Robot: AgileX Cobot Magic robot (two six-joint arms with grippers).
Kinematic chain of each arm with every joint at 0, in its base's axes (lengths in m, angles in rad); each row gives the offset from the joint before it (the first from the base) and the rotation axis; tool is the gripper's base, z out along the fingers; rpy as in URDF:
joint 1: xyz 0 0 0.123 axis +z
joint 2: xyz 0 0 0 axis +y
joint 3: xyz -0.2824 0 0.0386 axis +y
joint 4: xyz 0.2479 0 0.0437 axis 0.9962 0 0.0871
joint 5: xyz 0 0 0 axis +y
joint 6: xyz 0.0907 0 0.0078 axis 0.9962 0 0.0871
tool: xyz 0 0 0 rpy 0 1.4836 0
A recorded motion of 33 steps. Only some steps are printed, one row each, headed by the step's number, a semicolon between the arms.
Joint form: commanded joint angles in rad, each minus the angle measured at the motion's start. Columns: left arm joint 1, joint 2, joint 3, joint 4, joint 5, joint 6; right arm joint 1, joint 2, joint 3, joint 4, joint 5, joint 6.
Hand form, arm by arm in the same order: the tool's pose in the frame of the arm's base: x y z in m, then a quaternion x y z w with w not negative. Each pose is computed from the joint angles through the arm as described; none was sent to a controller.
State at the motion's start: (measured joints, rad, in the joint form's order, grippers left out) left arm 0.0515 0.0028 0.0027 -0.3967 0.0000 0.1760; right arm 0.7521 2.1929 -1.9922 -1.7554 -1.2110 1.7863
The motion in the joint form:
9: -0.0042 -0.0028 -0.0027 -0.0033 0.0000 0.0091; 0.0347 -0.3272 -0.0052 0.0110 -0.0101 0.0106
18: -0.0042 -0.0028 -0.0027 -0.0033 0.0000 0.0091; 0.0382 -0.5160 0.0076 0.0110 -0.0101 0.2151
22: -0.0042 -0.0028 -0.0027 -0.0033 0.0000 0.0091; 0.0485 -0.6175 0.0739 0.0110 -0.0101 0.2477
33: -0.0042 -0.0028 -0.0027 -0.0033 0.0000 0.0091; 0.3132 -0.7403 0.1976 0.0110 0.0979 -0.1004
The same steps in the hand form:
9: 0.0561 0.0026 0.2131 -0.08832 0.66982 -0.06171 0.73467; 0.2177 0.3376 0.4503 -0.62291 0.39242 0.55782 0.38318
18: 0.0561 0.0026 0.2131 -0.08832 0.66982 -0.06171 0.73467; 0.1695 0.2908 0.5149 -0.59474 0.39406 0.58468 0.38621
22: 0.0561 0.0026 0.2131 -0.08832 0.66982 -0.06171 0.73467; 0.1438 0.2691 0.5294 -0.59276 0.38854 0.59056 0.38589
33: 0.0561 0.0026 0.2131 -0.08832 0.66982 -0.06171 0.73467; 0.0587 0.2721 0.5363 -0.65585 0.21993 0.56714 0.44704

